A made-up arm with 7 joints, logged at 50 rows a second.
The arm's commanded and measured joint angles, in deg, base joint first. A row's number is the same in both.
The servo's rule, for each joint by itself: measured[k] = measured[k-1] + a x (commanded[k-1-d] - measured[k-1]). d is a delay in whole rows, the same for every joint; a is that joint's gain. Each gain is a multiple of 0.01, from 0.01 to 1. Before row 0 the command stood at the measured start. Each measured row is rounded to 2 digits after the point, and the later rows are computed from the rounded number. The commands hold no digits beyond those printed.
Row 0, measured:
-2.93 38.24 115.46 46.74 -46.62 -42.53 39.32
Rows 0 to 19, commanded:
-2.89 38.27 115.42 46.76 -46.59 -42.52 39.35
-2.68 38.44 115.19 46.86 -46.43 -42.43 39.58
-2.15 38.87 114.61 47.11 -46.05 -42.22 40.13
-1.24 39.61 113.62 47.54 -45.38 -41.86 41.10
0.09 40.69 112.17 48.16 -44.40 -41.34 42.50
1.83 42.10 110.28 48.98 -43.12 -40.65 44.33
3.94 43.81 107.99 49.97 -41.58 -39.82 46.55
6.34 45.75 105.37 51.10 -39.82 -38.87 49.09
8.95 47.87 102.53 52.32 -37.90 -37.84 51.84
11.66 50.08 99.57 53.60 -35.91 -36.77 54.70
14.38 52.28 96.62 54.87 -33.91 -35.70 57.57
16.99 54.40 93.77 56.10 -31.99 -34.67 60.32
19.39 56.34 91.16 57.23 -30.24 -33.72 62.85
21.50 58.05 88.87 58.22 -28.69 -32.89 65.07
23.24 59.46 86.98 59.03 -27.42 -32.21 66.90
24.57 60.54 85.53 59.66 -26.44 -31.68 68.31
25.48 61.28 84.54 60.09 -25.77 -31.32 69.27
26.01 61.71 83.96 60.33 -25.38 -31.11 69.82
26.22 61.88 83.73 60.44 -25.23 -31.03 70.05
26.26 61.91 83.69 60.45 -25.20 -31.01 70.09
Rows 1 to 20, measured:
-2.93 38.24 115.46 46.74 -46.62 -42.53 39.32
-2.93 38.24 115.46 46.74 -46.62 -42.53 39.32
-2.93 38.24 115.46 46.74 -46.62 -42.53 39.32
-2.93 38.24 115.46 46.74 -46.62 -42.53 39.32
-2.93 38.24 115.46 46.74 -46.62 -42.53 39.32
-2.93 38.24 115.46 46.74 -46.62 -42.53 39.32
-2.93 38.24 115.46 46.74 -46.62 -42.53 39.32
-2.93 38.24 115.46 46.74 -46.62 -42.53 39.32
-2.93 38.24 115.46 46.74 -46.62 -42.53 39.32
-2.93 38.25 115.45 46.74 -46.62 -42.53 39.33
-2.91 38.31 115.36 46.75 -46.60 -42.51 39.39
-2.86 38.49 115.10 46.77 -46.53 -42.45 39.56
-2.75 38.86 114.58 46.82 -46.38 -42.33 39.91
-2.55 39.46 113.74 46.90 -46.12 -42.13 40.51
-2.24 40.33 112.53 47.02 -45.73 -41.83 41.39
-1.81 41.48 110.94 47.20 -45.19 -41.43 42.58
-1.24 42.89 108.99 47.43 -44.49 -40.92 44.08
-0.53 44.53 106.73 47.72 -43.63 -40.30 45.86
0.32 46.36 104.22 48.07 -42.63 -39.59 47.89
1.30 48.31 101.56 48.48 -41.50 -38.81 50.12
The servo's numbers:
d 9
a 0.07 0.33 0.35 0.06 0.13 0.20 0.23

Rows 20 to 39, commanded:
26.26 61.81 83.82 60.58 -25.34 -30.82 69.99
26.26 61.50 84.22 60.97 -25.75 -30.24 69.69
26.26 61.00 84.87 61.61 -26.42 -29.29 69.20
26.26 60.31 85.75 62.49 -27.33 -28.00 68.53
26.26 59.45 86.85 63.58 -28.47 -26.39 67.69
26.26 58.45 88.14 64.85 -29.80 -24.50 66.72
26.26 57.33 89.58 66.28 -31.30 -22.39 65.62
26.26 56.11 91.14 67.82 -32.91 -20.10 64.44
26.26 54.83 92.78 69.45 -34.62 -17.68 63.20
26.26 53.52 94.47 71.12 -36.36 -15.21 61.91
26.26 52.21 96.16 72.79 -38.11 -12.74 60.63
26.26 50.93 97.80 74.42 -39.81 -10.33 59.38
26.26 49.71 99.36 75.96 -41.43 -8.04 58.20
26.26 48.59 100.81 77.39 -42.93 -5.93 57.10
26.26 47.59 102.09 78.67 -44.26 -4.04 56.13
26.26 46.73 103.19 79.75 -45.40 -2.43 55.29
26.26 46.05 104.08 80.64 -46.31 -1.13 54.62
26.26 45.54 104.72 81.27 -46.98 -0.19 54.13
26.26 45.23 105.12 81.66 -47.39 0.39 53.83
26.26 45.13 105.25 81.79 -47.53 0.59 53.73
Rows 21 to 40, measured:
2.40 50.32 98.83 48.94 -40.26 -37.98 52.47
3.59 52.31 96.15 49.44 -38.96 -37.13 54.86
4.84 54.20 93.60 49.97 -37.62 -36.28 57.21
6.13 55.94 91.28 50.51 -36.29 -35.47 59.44
7.42 57.46 89.27 51.06 -35.01 -34.71 61.48
8.68 58.72 87.61 51.60 -33.81 -34.03 63.27
9.89 59.71 86.33 52.12 -32.71 -33.45 64.78
11.03 60.43 85.42 52.62 -31.74 -32.97 65.99
12.10 60.92 84.81 53.09 -30.89 -32.58 66.93
13.09 61.21 84.46 53.54 -30.17 -32.23 67.63
14.01 61.31 84.38 53.99 -29.60 -31.83 68.10
14.87 61.21 84.55 54.45 -29.19 -31.32 68.35
15.67 60.91 84.97 54.93 -28.95 -30.66 68.39
16.41 60.43 85.63 55.45 -28.89 -29.81 68.23
17.10 59.78 86.51 56.01 -29.01 -28.75 67.88
17.74 58.97 87.58 56.63 -29.31 -27.48 67.36
18.34 58.03 88.83 57.30 -29.78 -26.00 66.69
18.89 56.97 90.21 58.03 -30.41 -24.34 65.89
19.41 55.83 91.70 58.82 -31.18 -22.51 64.97
19.89 54.64 93.26 59.66 -32.08 -20.56 63.97

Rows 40 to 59, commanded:
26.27 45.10 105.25 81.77 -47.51 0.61 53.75
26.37 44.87 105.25 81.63 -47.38 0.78 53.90
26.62 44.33 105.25 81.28 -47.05 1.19 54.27
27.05 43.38 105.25 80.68 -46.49 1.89 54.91
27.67 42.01 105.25 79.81 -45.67 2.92 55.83
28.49 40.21 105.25 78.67 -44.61 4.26 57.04
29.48 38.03 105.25 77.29 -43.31 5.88 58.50
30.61 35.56 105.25 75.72 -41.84 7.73 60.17
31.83 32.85 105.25 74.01 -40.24 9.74 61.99
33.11 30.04 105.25 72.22 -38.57 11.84 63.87
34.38 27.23 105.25 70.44 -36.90 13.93 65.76
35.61 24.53 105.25 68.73 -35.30 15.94 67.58
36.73 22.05 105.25 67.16 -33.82 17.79 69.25
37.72 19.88 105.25 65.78 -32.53 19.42 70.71
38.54 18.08 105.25 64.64 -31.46 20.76 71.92
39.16 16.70 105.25 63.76 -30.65 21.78 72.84
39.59 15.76 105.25 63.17 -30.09 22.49 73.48
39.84 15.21 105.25 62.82 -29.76 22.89 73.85
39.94 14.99 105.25 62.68 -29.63 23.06 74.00
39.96 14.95 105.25 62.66 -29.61 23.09 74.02
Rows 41 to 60, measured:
20.34 53.42 94.85 60.55 -33.08 -18.51 62.91
20.75 52.20 96.43 61.47 -34.17 -16.42 61.83
21.14 51.01 97.96 62.43 -35.31 -14.32 60.74
21.50 49.88 99.41 63.40 -36.47 -12.26 59.68
21.83 48.84 100.73 64.38 -37.63 -10.29 58.67
22.14 47.92 101.90 65.36 -38.76 -8.46 57.74
22.43 47.13 102.89 66.31 -39.83 -6.81 56.91
22.70 46.50 103.67 67.23 -40.81 -5.37 56.20
22.95 46.05 104.22 68.10 -41.68 -4.18 55.63
23.18 45.74 104.58 68.92 -42.44 -3.22 55.20
23.40 45.45 104.81 69.68 -43.08 -2.42 54.90
23.63 45.08 104.96 70.38 -43.60 -1.70 54.76
23.87 44.52 105.06 71.00 -43.98 -0.98 54.79
24.14 43.69 105.13 71.53 -44.20 -0.20 55.03
24.44 42.54 105.17 71.96 -44.25 0.69 55.49
24.79 41.05 105.20 72.28 -44.13 1.73 56.18
25.20 39.24 105.22 72.49 -43.83 2.93 57.10
25.66 37.13 105.23 72.58 -43.36 4.29 58.22
26.18 34.79 105.24 72.56 -42.74 5.80 59.52
26.75 32.30 105.24 72.43 -41.98 7.43 60.96

